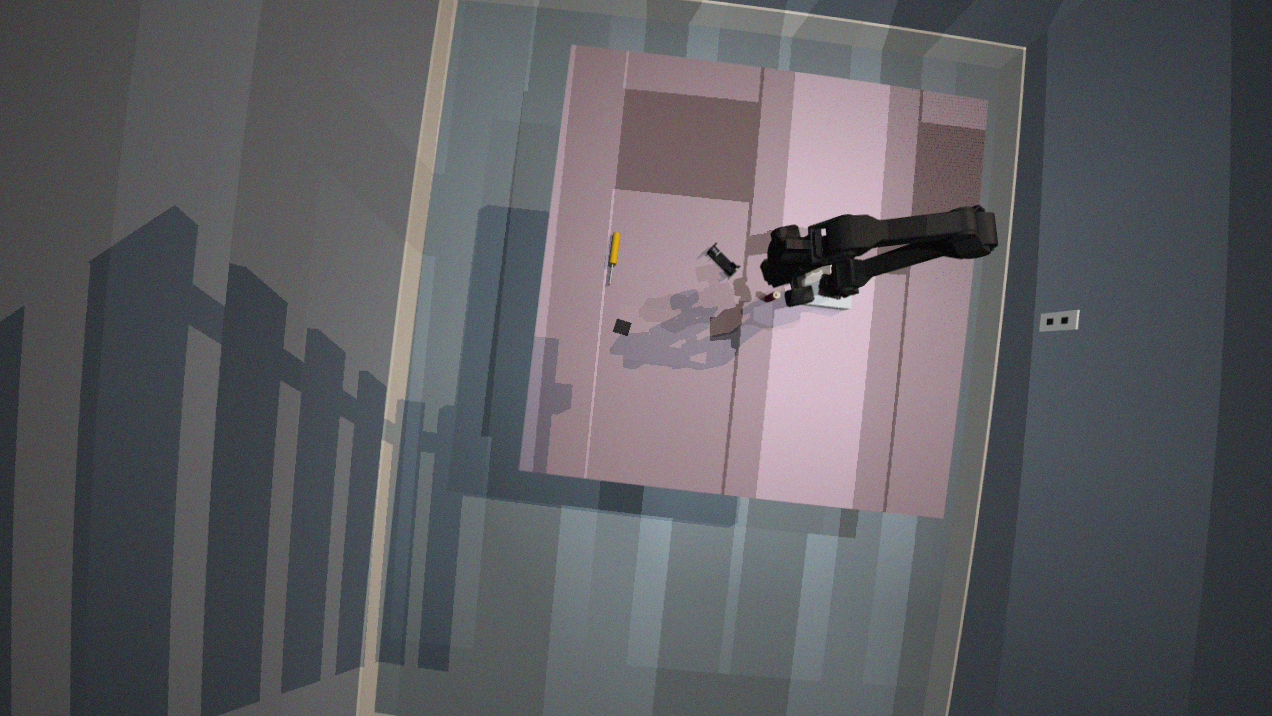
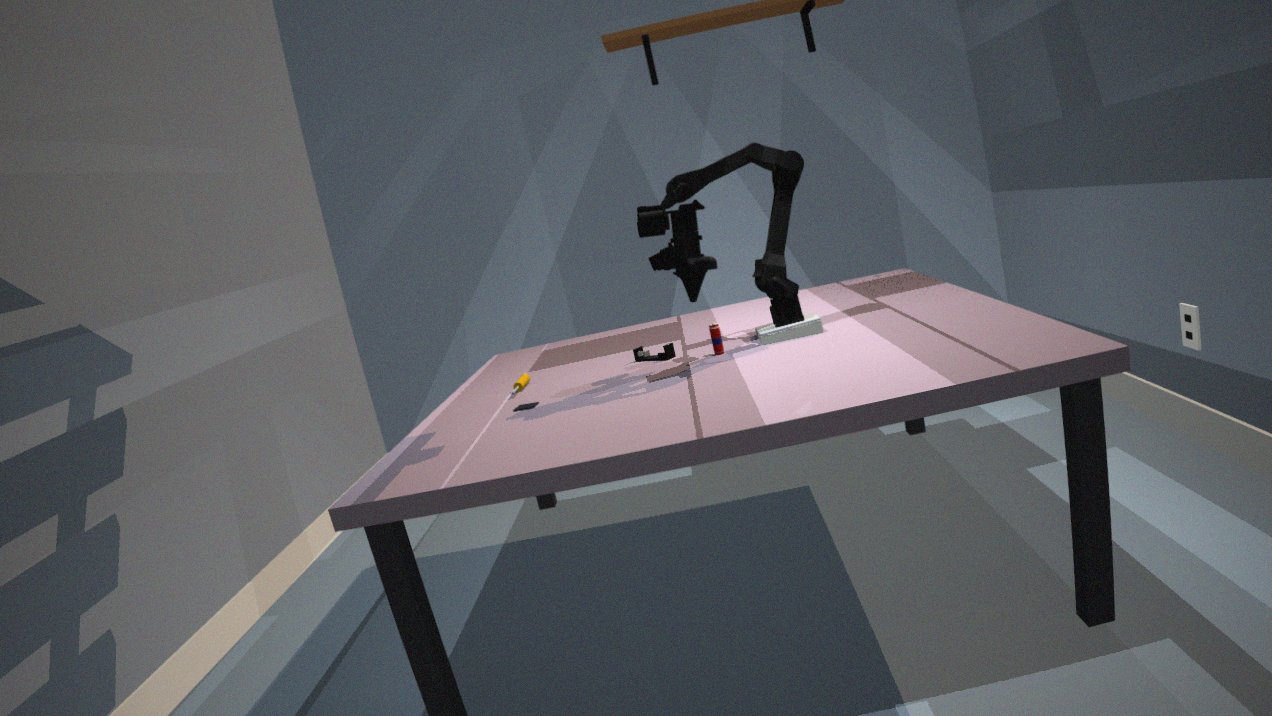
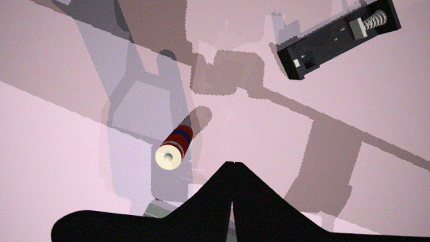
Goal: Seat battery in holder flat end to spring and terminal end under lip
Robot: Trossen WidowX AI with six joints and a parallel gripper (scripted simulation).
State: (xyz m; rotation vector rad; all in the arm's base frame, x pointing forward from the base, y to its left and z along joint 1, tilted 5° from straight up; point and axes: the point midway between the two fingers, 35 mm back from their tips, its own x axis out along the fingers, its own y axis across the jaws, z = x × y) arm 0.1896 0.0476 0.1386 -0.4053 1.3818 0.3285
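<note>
Right now the battery is 9 cm below my gripper tip, 4 cm behind it and 3 cm to the left of it. The rest, counted from my gripper tip: yellow screwdriver: 44 cm ahead, 11 cm below, 4 cm to the left; then small black block: 36 cm ahead, 22 cm to the left, 12 cm below.
</note>
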